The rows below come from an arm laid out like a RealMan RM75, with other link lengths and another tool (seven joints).
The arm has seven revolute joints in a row. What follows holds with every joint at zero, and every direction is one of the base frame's.
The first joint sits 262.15 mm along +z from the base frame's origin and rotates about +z.
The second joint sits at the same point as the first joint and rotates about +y.
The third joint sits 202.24 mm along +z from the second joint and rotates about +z.
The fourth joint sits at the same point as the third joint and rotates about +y.
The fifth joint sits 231 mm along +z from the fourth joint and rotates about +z.
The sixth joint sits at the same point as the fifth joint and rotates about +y.
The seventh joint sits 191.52 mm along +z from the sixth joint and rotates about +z.
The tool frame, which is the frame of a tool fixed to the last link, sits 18 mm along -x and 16 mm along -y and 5 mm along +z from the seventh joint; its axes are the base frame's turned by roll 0.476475, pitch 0 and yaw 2.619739 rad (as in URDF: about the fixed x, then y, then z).
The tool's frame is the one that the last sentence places.
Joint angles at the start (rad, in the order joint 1, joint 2, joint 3, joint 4, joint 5, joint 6, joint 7):
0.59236, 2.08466, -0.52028, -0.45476, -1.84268, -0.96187, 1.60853
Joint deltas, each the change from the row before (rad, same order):
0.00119, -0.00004, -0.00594, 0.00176, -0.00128, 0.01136, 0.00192
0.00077, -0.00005, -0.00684, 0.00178, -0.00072, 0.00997, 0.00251
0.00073, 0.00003, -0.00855, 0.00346, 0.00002, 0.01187, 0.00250
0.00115, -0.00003, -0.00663, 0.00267, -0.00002, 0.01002, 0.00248
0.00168, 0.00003, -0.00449, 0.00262, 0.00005, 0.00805, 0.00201
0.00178, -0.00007, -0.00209, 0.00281, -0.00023, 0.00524, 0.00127
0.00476, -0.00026, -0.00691, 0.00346, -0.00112, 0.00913, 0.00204
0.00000, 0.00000, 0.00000, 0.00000, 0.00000, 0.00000, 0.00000
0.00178, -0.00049, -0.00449, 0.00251, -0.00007, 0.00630, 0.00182
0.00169, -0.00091, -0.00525, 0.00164, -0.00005, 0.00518, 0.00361
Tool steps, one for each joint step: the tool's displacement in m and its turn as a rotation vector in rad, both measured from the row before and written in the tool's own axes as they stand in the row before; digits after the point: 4 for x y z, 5 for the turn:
-0.0013, 0.0007, 0.0006, -0.00405, -0.00837, 0.00226
-0.0013, 0.0004, 0.0007, -0.00268, -0.00770, 0.00254
-0.0019, 0.0002, 0.0011, -0.00266, -0.00886, 0.00388
-0.0013, 0.0003, 0.0009, -0.00256, -0.00688, 0.00307
-0.0008, 0.0003, 0.0009, -0.00201, -0.00472, 0.00260
-0.0005, 0.0001, 0.0008, -0.00094, -0.00267, 0.00224
0.0001, 0.0001, 0.0021, 0.00072, -0.00711, -0.00046
0.0000, 0.0000, 0.0000, 0.00000, 0.00000, 0.00000
-0.0005, 0.0002, 0.0008, -0.00088, -0.00443, 0.00147
-0.0002, 0.0003, 0.0007, -0.00023, -0.00380, 0.00159

